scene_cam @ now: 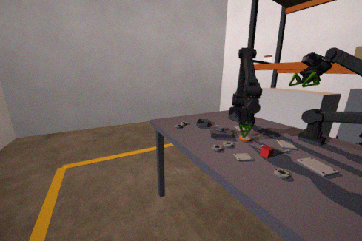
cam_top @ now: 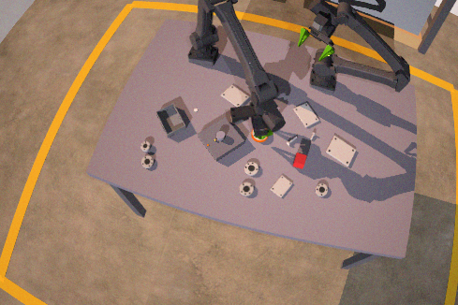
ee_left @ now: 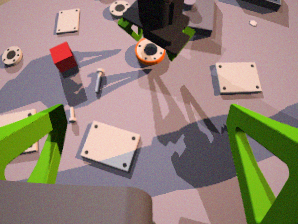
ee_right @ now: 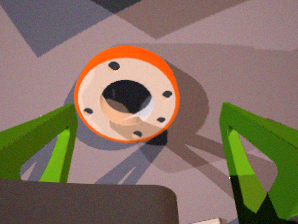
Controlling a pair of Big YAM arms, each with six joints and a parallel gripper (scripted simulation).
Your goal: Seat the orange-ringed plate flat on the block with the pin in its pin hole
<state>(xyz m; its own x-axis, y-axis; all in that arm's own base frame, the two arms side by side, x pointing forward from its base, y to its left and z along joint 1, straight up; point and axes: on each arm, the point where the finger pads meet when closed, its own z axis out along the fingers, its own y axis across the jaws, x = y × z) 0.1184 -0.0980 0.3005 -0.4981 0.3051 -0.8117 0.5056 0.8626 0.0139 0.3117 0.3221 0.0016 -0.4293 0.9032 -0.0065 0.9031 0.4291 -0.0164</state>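
Now: the dark grey block 90 mm ahead of my right hand, 150 mm to the right of it and 10 mm below it. Also, from my right hand: red cube (90 mm ahead, 180 mm to the left, 10 mm below); bolt (10 mm ahead, 130 mm to the left, 30 mm below); nut (40 mm behind, 260 mm to the right, 30 mm below).
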